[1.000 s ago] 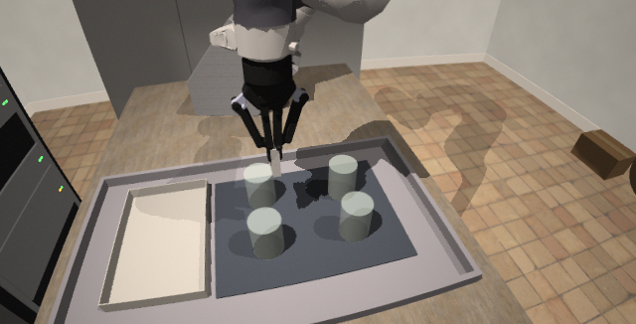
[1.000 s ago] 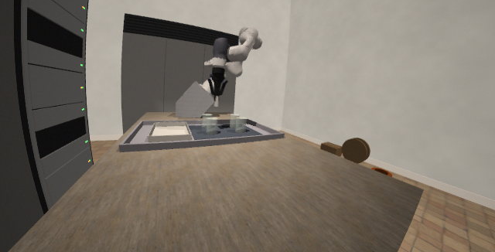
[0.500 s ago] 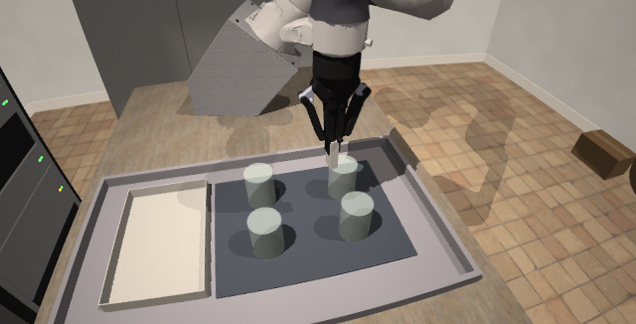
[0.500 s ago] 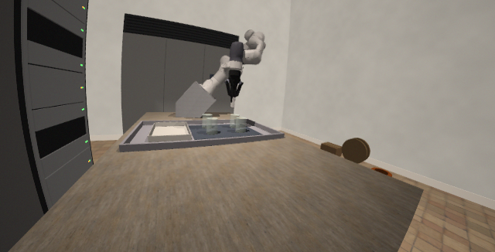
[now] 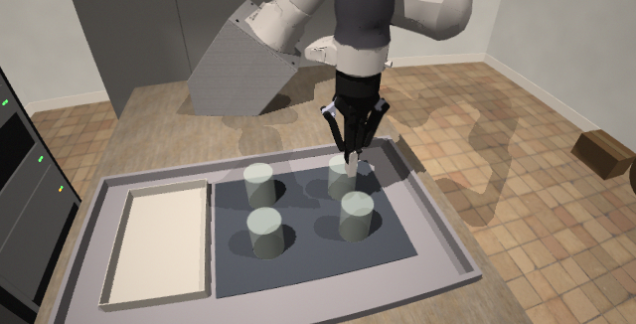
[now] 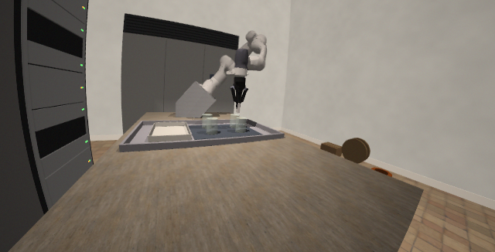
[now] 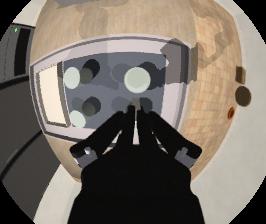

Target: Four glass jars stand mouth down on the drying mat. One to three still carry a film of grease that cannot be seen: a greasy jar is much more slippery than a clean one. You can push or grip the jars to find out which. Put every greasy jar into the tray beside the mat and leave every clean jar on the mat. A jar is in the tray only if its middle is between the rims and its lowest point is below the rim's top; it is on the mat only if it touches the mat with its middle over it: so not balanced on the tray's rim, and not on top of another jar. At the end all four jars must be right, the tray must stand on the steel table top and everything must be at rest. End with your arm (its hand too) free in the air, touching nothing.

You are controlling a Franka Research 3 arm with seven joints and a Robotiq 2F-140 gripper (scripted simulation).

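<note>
My hand is 15 cm above the dark drying mat, 10 cm to the left of it and 2 cm short of it. Also, from my hand: rimmed steel table top 20 cm to the right, 15 cm below, 6 cm ahead; cream tray 41 cm to the right, 14 cm below, 8 cm ahead.
</note>
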